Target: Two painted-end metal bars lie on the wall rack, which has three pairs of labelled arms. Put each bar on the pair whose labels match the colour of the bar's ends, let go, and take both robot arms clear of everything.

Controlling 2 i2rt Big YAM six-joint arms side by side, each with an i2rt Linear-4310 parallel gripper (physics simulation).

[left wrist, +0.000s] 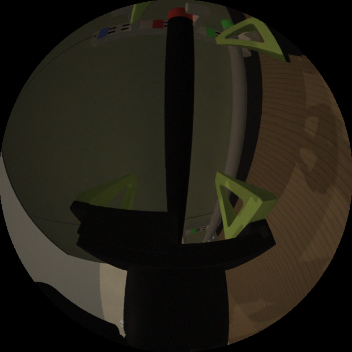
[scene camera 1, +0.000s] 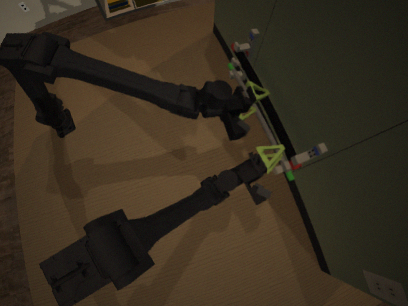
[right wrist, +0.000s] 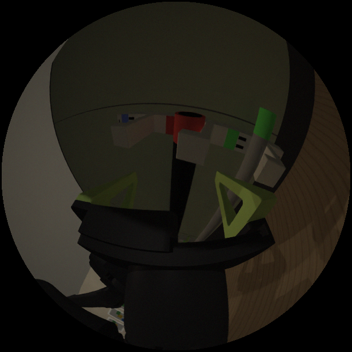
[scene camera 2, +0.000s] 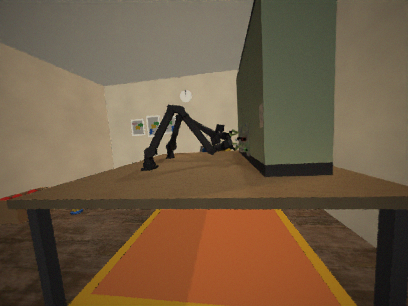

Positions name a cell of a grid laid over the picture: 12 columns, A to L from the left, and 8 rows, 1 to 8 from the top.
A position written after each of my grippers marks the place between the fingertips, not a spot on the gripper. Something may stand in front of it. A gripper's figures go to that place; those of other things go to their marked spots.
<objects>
My left gripper (left wrist: F4): 0.13 m from the lens. A green-ended bar (left wrist: I3): 0.16 m from the lens. A red-ended bar (left wrist: G2): 0.12 m from the lens. The marked spots on the red-ended bar and the green-ended bar are 0.08 m apart.
</objects>
